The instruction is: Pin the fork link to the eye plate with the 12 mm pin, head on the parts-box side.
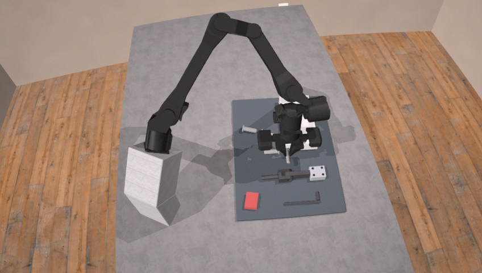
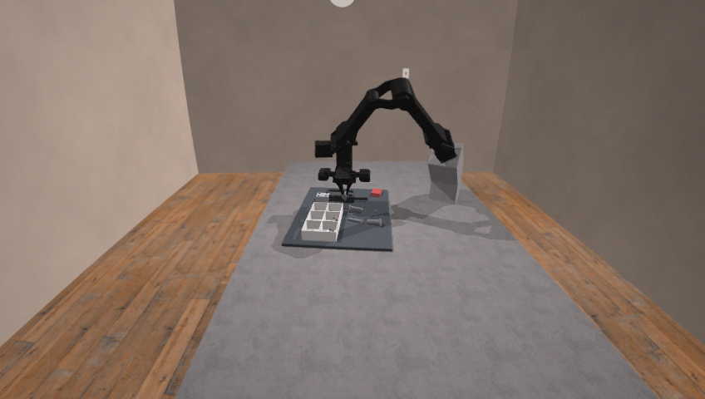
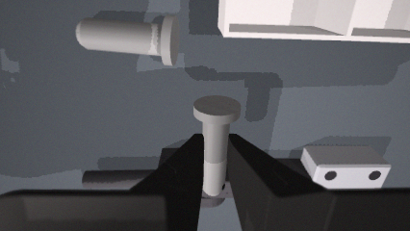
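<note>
Right now my hand is 70 mm above the eye plate, 60 mm to the left of it and 10 mm short of it. From my hand the other things lie so: dark L-shaped key: 150 mm to the right, 80 mm below, 40 mm ahead; white parts box: 140 mm to the left, 70 mm below, 70 mm ahead; red block: 140 mm behind, 120 mm to the right, 70 mm below.
</note>
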